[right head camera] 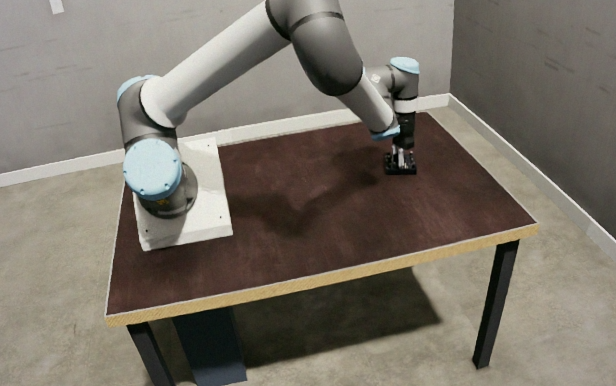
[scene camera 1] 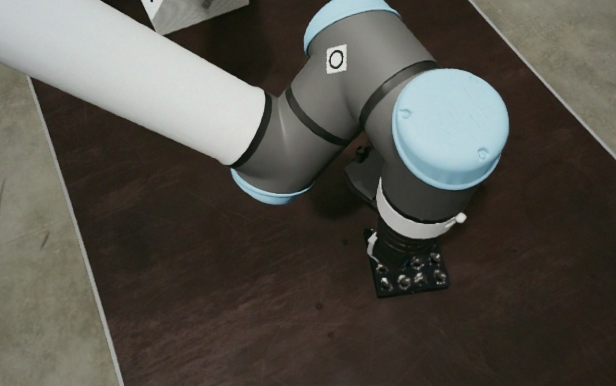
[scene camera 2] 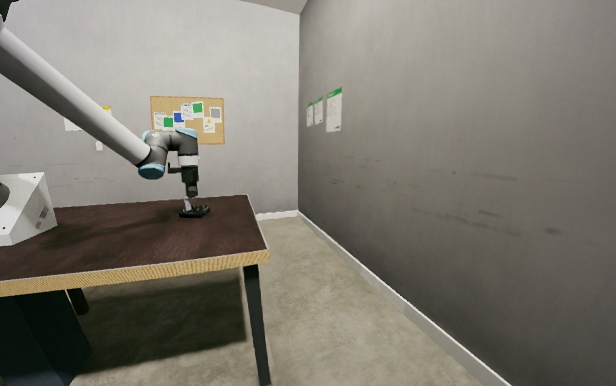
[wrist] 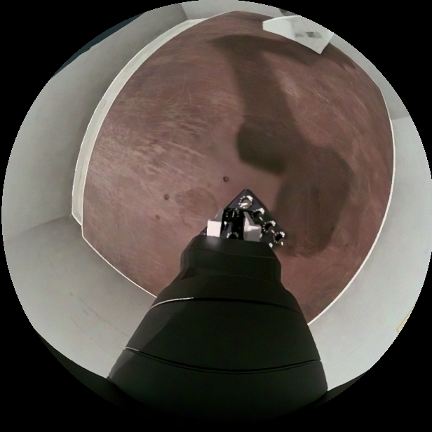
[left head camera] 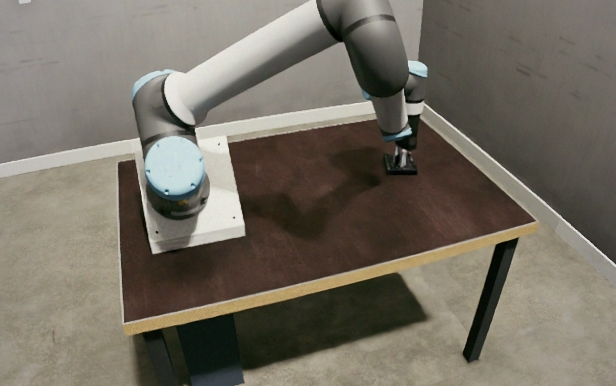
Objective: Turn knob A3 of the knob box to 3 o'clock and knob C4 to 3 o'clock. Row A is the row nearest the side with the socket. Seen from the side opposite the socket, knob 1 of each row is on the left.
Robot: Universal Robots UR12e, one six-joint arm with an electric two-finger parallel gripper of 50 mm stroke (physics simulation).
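Places are measured from the arm's base along level axes (x back, y right, z up), in centimetres.
Where they show: gripper, between the fingertips: (right head camera: 397,163) (scene camera 1: 380,248) (scene camera 2: 188,209) (left head camera: 399,164).
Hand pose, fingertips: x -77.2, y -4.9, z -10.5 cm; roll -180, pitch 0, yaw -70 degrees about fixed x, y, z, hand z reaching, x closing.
After its pixels a point has its place.
The black knob box (left head camera: 411,170) {x -80.9, y -2.3, z -12.3 cm} (right head camera: 400,171) {x -77.6, y -3.3, z -12.8 cm} (scene camera 1: 414,291) {x -84.8, y -6.5, z -12.4 cm} (scene camera 2: 194,214) {x -80.2, y -2.5, z -12.5 cm} (wrist: 245,193) lies flat on the table, with rows of silver-marked round knobs. My gripper (left head camera: 402,159) {x -77.2, y -4.9, z -10.5 cm} (right head camera: 399,158) {x -77.2, y -4.9, z -10.5 cm} (wrist: 232,217) points down over the box, its fingertips low among the knobs. In the wrist view its two pale fingers stand apart with black box surface and knob parts showing between them; it is open and holds nothing. In scene camera 1 several knobs show in front of the gripper, which covers others. The socket, the labels of A3 and C4 and their pointer directions cannot be made out.
The dark red-brown table (left head camera: 350,240) {x -45.8, y 23.5, z -14.3 cm} (right head camera: 350,240) {x -50.2, y 24.8, z -14.4 cm} (scene camera 1: 225,300) {x -72.4, y 19.3, z -14.3 cm} (scene camera 2: 150,245) {x -69.6, y 23.1, z -14.3 cm} bears the arm's white base plate (left head camera: 220,227) {x -9.8, y 10.0, z -9.8 cm} (right head camera: 207,227) {x -9.8, y 10.1, z -10.0 cm}. The forearm and wrist joints hang beside and above the box. Grey walls stand beyond the table's back and right edges.
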